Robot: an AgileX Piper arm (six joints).
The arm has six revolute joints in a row. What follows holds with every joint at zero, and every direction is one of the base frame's. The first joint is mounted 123.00 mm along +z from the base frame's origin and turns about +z. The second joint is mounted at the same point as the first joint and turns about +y. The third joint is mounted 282.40 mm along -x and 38.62 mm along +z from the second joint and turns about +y. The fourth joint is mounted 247.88 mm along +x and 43.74 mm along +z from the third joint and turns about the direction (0.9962, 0, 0.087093). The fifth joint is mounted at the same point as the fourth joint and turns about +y. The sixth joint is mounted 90.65 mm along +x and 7.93 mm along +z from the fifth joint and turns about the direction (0.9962, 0, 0.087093). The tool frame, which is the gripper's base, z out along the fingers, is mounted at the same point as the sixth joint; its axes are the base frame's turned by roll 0.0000, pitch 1.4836 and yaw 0.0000 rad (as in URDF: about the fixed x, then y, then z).
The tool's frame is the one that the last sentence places.
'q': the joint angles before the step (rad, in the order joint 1, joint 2, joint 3, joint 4, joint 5, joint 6). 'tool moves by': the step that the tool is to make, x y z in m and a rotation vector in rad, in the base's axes. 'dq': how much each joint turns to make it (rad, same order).
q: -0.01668 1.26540 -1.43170 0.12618 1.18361 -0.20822
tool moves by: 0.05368 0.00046 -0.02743 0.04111 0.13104 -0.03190
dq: -0.00001 0.19633 -0.09132 0.01506 0.02128 0.04538
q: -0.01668 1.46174 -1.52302 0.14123 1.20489 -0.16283
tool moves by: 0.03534 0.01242 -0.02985 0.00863 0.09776 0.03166
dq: 0.03772 0.13873 -0.04897 0.00514 0.00690 0.00853
